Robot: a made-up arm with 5 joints. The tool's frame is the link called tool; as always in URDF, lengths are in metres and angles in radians. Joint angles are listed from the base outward.
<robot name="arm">
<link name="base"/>
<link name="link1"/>
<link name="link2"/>
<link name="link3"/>
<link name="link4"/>
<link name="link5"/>
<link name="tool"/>
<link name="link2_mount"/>
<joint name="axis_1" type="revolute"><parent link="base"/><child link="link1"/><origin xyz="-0.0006 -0.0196 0.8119" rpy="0 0 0"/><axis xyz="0 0 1"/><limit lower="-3.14" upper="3.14"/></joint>
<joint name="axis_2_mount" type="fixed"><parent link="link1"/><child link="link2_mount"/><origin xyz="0.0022 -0.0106 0.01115" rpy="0 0 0"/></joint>
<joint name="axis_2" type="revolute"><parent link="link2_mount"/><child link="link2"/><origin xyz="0.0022 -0.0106 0.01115" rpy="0 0 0"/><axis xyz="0 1 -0.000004"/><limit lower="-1.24" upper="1.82"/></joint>
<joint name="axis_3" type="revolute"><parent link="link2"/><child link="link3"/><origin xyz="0.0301 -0.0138 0.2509" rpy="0 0 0"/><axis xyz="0 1 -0.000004"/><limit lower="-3.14" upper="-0.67"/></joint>
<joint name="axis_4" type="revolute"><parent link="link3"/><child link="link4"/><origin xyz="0.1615 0.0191 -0.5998" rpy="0 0 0"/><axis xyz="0 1 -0.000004"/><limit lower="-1.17" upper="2.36"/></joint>
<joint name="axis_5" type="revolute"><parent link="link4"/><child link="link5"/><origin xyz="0.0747 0.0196 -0.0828" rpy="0 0 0"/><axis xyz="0 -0.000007 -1"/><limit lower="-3.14" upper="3.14"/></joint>
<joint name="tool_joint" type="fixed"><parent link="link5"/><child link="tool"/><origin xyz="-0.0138 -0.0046 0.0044" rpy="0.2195 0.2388 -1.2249"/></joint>
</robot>
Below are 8 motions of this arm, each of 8 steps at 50 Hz.
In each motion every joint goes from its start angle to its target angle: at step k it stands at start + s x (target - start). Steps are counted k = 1, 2, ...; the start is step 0. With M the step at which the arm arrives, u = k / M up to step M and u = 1 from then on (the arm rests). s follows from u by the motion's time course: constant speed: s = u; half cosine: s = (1 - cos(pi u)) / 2; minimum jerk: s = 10 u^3 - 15 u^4 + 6 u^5.
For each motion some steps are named. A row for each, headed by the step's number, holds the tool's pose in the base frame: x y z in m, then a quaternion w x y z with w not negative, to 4 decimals.
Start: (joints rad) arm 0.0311 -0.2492 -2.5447 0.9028 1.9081
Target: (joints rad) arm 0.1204 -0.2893 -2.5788 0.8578 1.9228
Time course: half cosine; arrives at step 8
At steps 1, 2, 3, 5, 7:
1: 0.0712 0.0011 1.7998 0.0850 -0.8717 0.0408 0.4809
2: 0.0637 0.0015 1.8007 0.0836 -0.8749 0.0353 0.4757
3: 0.0524 0.0018 1.8020 0.0817 -0.8795 0.0270 0.4680
5: 0.0258 0.0012 1.8044 0.0776 -0.8898 0.0072 0.4496
7: 0.0070 -0.0003 1.8056 0.0751 -0.8966 -0.0071 0.4364

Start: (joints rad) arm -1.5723 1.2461 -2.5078 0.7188 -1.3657
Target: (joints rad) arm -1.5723 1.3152 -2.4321 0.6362 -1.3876
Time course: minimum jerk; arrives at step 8
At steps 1, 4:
1: -0.0128 -0.9978 0.8276 0.7522 -0.0434 -0.1583 -0.6382
4: -0.0128 -0.9950 0.7729 0.7561 -0.0330 -0.1469 -0.6370

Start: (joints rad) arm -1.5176 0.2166 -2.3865 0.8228 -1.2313
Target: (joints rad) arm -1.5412 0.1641 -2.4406 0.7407 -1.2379
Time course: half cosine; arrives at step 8
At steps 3, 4, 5, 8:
3: 0.0144 -0.5815 1.6193 0.6438 -0.3140 -0.4567 -0.5276
4: 0.0112 -0.5669 1.6311 0.6368 -0.3265 -0.4656 -0.5207
5: 0.0082 -0.5521 1.6426 0.6297 -0.3389 -0.4742 -0.5136
8: 0.0036 -0.5275 1.6605 0.6177 -0.3588 -0.4877 -0.5018

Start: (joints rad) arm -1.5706 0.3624 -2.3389 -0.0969 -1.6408
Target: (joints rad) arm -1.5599 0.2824 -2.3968 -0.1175 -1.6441
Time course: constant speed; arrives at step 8
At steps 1, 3, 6, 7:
1: -0.0094 -0.6474 1.5614 0.5454 -0.6315 -0.4562 -0.3091
3: -0.0078 -0.6247 1.5810 0.5333 -0.6418 -0.4628 -0.2992
6: -0.0056 -0.5895 1.6090 0.5146 -0.6566 -0.4724 -0.2842
7: -0.0050 -0.5775 1.6180 0.5083 -0.6615 -0.4755 -0.2792

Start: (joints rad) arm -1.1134 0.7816 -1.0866 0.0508 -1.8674
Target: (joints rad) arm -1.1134 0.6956 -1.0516 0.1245 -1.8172
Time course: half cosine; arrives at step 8
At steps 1, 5, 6, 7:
1: 0.2735 -0.5950 0.4137 0.9689 0.0376 0.0079 -0.2446
5: 0.2763 -0.6013 0.4344 0.9645 0.0459 0.0091 -0.2599
6: 0.2769 -0.6027 0.4396 0.9634 0.0480 0.0094 -0.2637
7: 0.2773 -0.6036 0.4430 0.9626 0.0493 0.0096 -0.2662

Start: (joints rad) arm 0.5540 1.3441 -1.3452 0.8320 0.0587
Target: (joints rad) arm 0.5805 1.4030 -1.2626 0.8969 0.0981
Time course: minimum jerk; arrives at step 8
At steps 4, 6, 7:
4: 0.2934 0.1679 0.1489 0.8258 -0.2325 0.3227 -0.3999
6: 0.2563 0.1484 0.1399 0.8090 -0.2677 0.3367 -0.4005
7: 0.2482 0.1440 0.1382 0.8052 -0.2754 0.3396 -0.4006

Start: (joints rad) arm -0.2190 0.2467 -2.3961 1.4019 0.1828
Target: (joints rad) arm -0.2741 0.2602 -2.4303 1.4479 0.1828
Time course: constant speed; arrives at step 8
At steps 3, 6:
3: 0.5862 -0.1613 1.5187 0.6306 0.3501 -0.2937 -0.6273
6: 0.5806 -0.1727 1.5205 0.6250 0.3449 -0.2937 -0.6357

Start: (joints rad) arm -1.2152 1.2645 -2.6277 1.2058 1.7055
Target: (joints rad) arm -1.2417 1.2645 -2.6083 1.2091 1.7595
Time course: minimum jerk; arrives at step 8
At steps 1, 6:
1: 0.3488 -0.9100 0.8492 0.4858 -0.1104 0.2017 0.8433
6: 0.3280 -0.9177 0.8370 0.5162 -0.0980 0.1966 0.8278

